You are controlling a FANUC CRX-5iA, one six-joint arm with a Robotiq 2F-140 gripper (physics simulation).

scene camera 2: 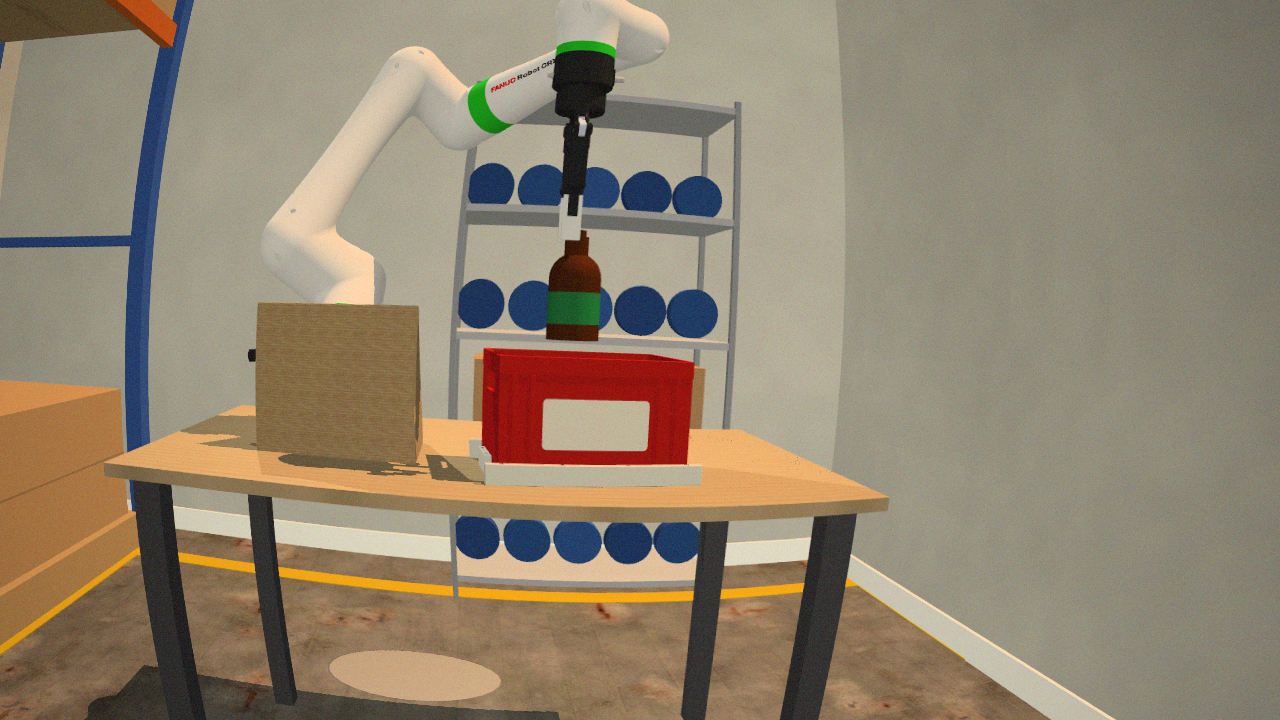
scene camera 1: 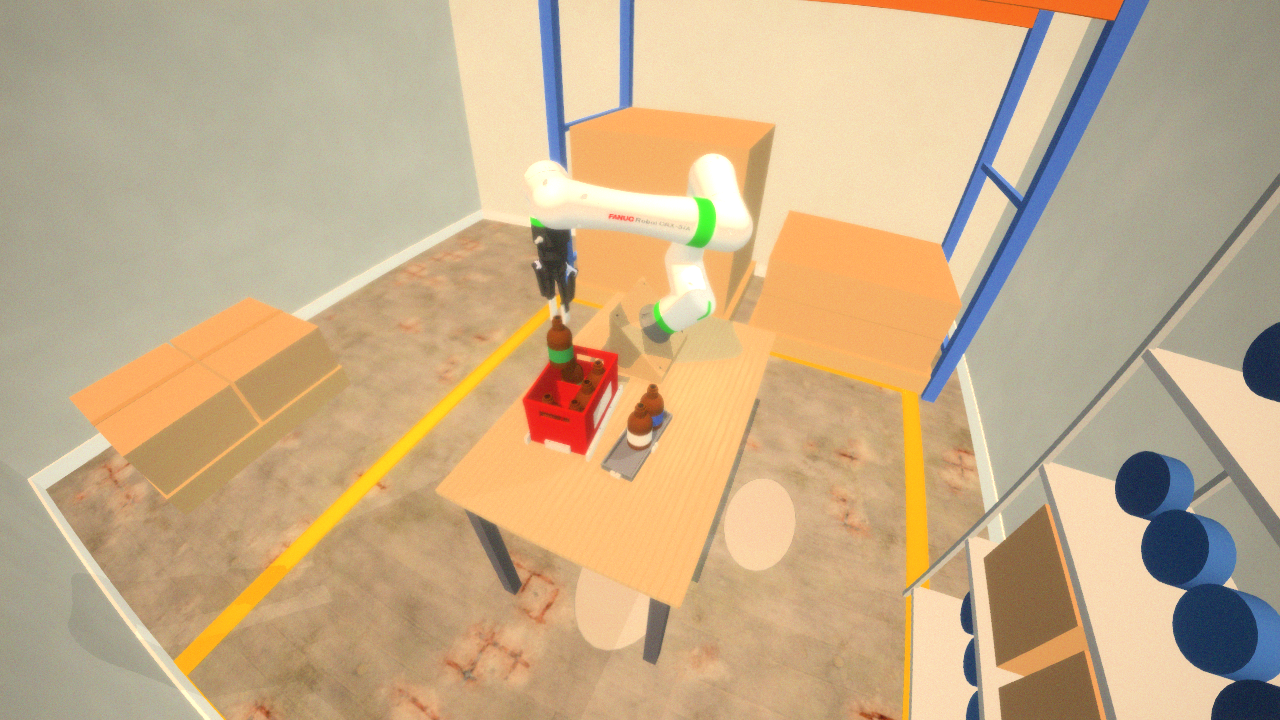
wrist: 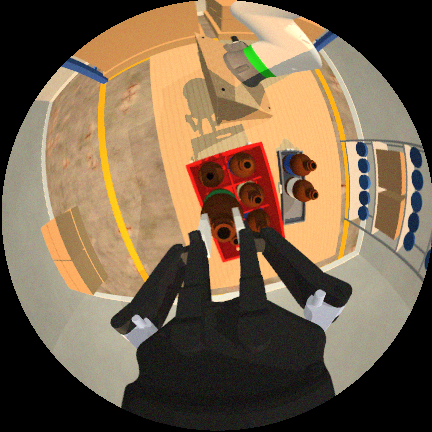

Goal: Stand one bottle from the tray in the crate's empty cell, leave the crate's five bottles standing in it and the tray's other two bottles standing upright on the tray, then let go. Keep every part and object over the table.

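Frame: origin at the arm's base, x up, y right, z ahead, level; centimetres.
Seen in the pictures: gripper, fingertip midpoint: (scene camera 2: 568,241) (scene camera 1: 560,320) (wrist: 221,219); arm's base, origin of the base link: (scene camera 2: 337,368) (scene camera 1: 654,324) (wrist: 240,68).
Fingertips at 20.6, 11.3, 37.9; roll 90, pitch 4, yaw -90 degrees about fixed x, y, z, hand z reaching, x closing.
Note:
Pixels of each thing's middle, then the offset from my fingertips to it, as dx, dy, dz. "spot": a spot on its surface instead. Level surfaces: height alone.
- brown bottle with a green band, body centre: (scene camera 2: 574,284) (wrist: 221,214) (scene camera 1: 559,340) -6.1, -0.1, +1.3
- red crate, body centre: (scene camera 2: 579,414) (wrist: 237,198) (scene camera 1: 574,396) -24.9, -5.0, +3.2
- blue-band bottle, body centre: (scene camera 1: 651,405) (wrist: 300,164) -25.4, -26.9, -5.8
- white-band bottle, body centre: (scene camera 1: 639,424) (wrist: 302,189) -25.4, -27.4, +2.7
- grey tray, surface spot: (scene camera 1: 626,458) spot: -33.1, -27.2, +10.3
- wooden table, its level: dx -33.6
- low white strip, surface spot: (scene camera 2: 590,475) spot: -31.9, +5.4, +4.4
My gripper (scene camera 1: 558,315) (scene camera 2: 571,234) (wrist: 221,219) is shut on the neck of a brown bottle with a green band (scene camera 1: 560,347) (scene camera 2: 573,308) (wrist: 220,206). The bottle hangs about upright, its base slightly above the rim of the red crate (scene camera 1: 542,428) (scene camera 2: 512,411) in scene camera 2. In the wrist view it covers part of the crate's left side, so the cell below is hidden. Several brown bottles stand in the crate; one is mostly hidden by the held bottle and finger. A blue-band bottle (scene camera 1: 651,407) (wrist: 300,164) and a white-band bottle (scene camera 1: 639,429) (wrist: 301,190) stand upright on the grey tray (scene camera 1: 626,458) (wrist: 294,215).
A tan angled panel (scene camera 2: 338,385) stands on the wooden table (scene camera 1: 581,528) (scene camera 2: 769,483) between the crate and the arm's base. A low white strip (scene camera 2: 590,475) runs along the crate's foot. The tray lies beside the crate, on the side away from the held bottle.

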